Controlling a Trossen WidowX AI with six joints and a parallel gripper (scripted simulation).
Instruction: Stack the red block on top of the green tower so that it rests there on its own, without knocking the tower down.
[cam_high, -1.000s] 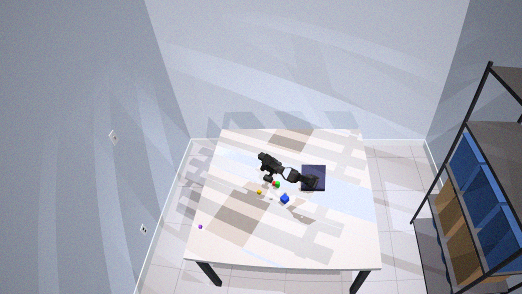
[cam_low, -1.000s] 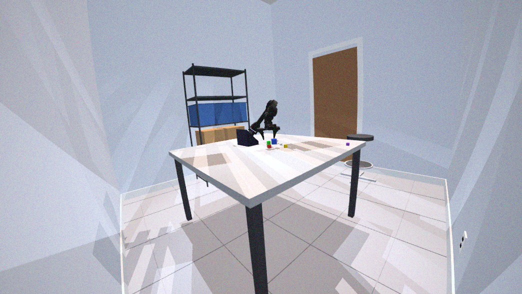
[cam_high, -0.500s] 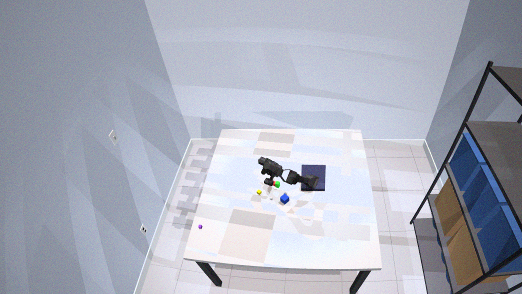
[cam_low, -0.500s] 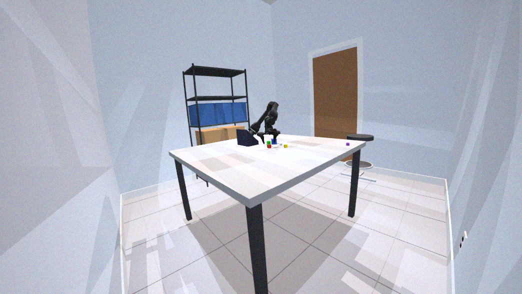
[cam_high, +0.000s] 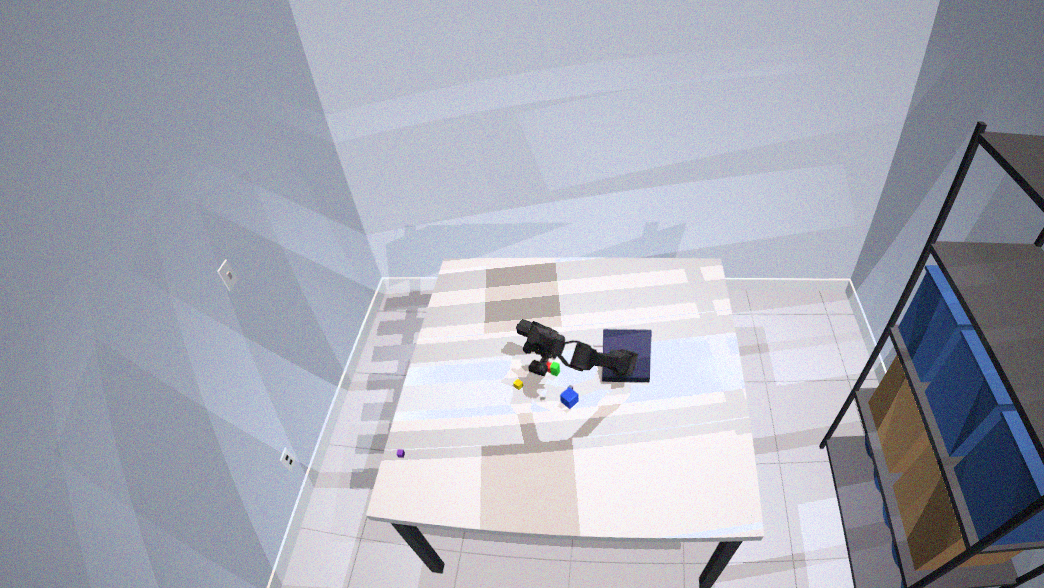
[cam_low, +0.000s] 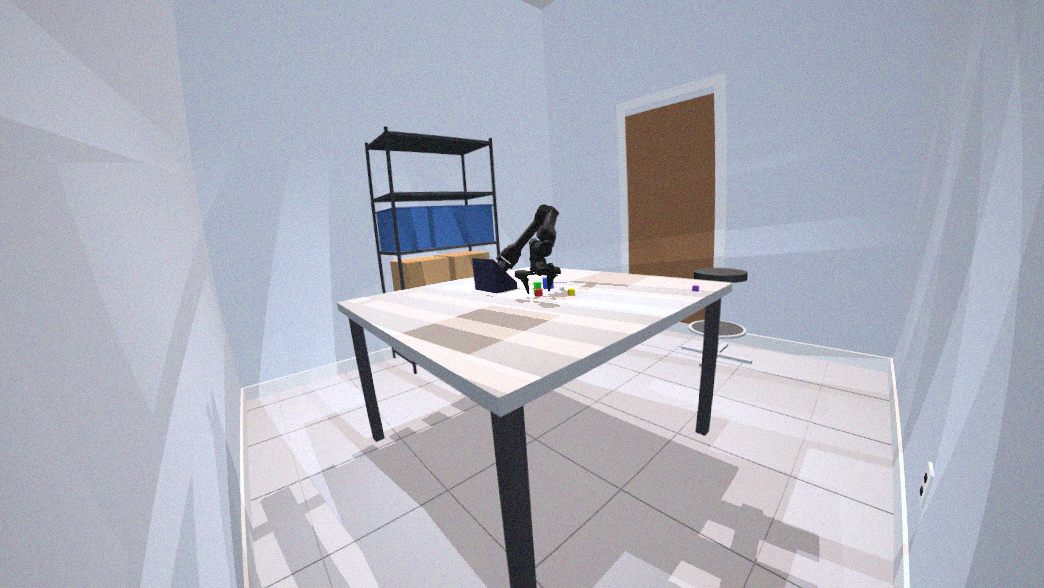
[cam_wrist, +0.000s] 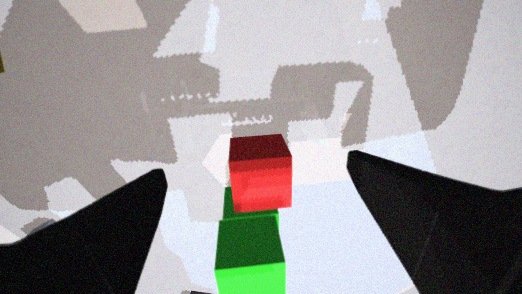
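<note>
The red block lies right at my gripper tip. Round my gripper tip: small white piece (1 cm ahead, 13 cm to the left); blue block (9 cm behind, 15 cm to the left, 1 cm above); yellow block (11 cm ahead, 8 cm to the left).
</note>
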